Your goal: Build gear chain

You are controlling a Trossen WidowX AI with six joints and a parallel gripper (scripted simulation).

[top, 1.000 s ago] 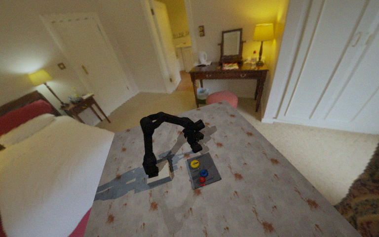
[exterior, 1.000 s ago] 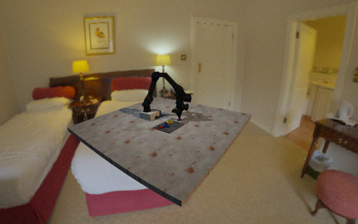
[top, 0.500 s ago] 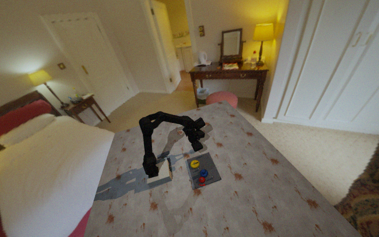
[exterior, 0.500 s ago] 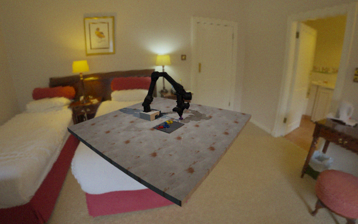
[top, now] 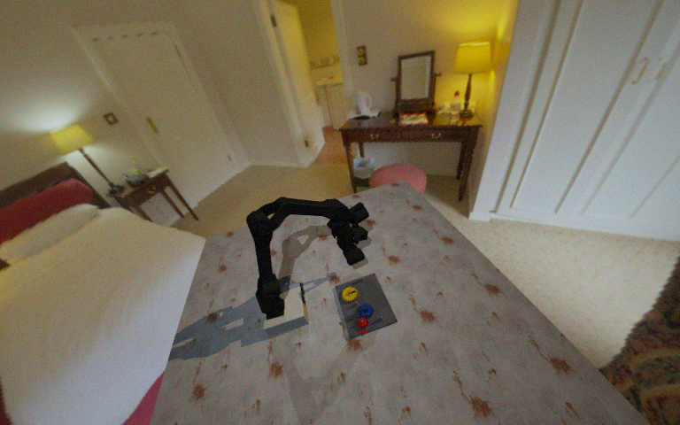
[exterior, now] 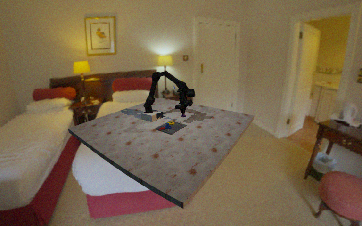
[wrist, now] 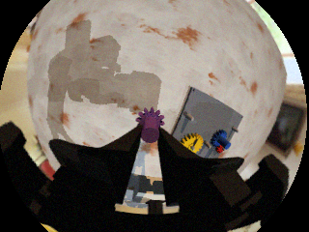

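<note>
My gripper tip is 21 cm to the left of the blue gear and 5 cm above it. From my gripper tip the other things lie so: red gear: 24 cm to the right, 6 cm below, 2 cm behind; then purple gear: 1 cm below; then yellow gear: 12 cm to the right, 6 cm below, 4 cm behind.
</note>
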